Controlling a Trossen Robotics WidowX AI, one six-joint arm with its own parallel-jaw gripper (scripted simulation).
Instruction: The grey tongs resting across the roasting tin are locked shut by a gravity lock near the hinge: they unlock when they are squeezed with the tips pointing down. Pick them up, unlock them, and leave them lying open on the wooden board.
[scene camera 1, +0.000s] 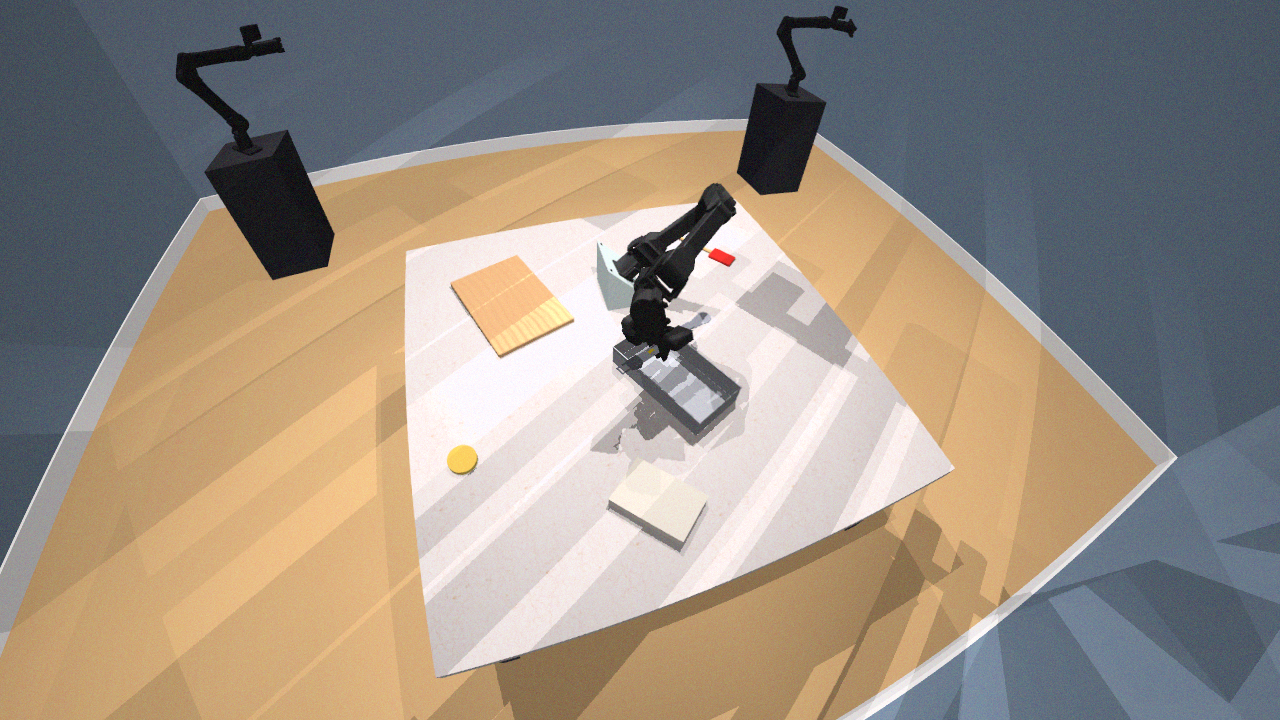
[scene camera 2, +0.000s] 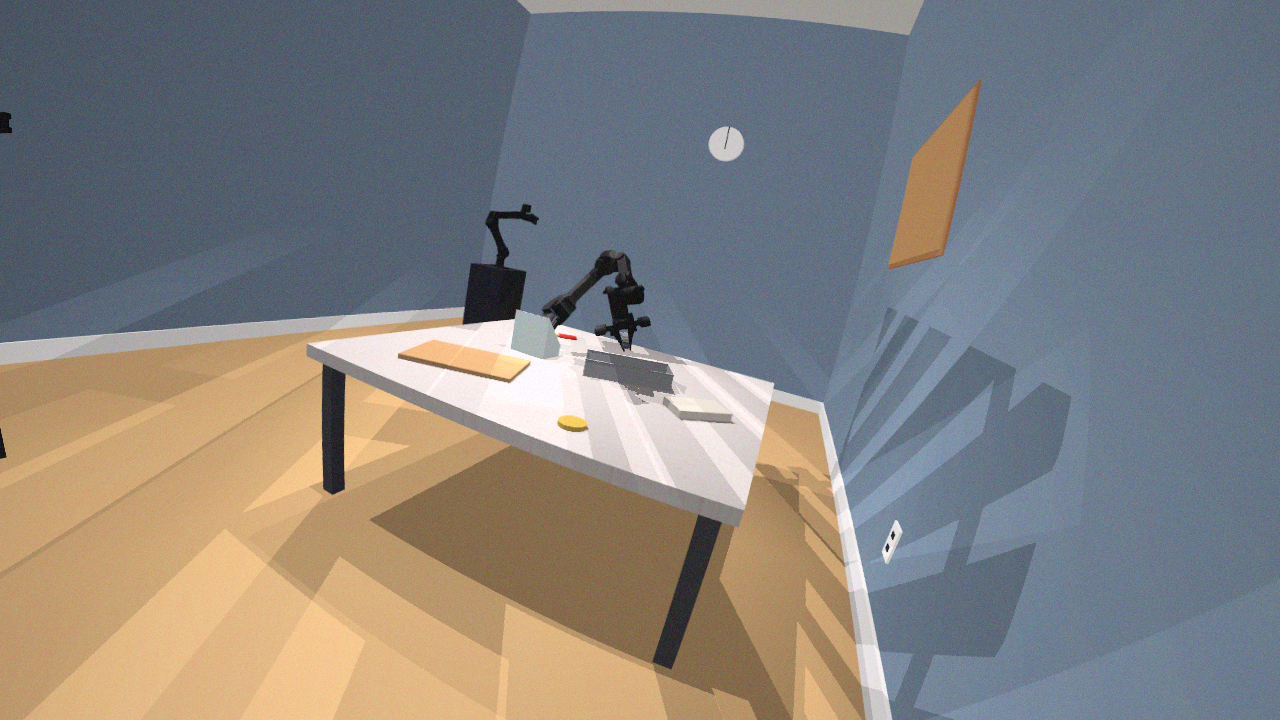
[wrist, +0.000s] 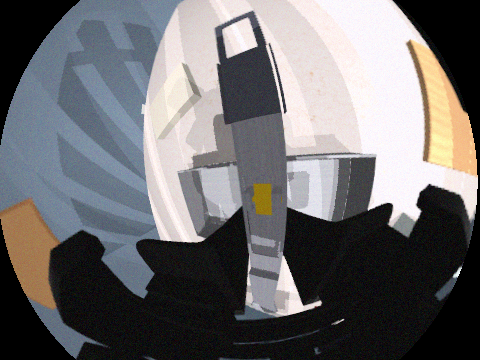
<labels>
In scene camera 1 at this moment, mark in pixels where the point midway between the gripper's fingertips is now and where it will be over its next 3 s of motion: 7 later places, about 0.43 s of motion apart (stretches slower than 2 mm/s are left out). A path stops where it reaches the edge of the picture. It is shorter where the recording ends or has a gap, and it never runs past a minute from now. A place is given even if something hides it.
My gripper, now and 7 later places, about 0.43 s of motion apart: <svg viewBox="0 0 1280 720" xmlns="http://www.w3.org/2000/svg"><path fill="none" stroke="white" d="M661 359L658 357L658 355L636 353L596 344L560 331L542 321L520 298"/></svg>
</labels>
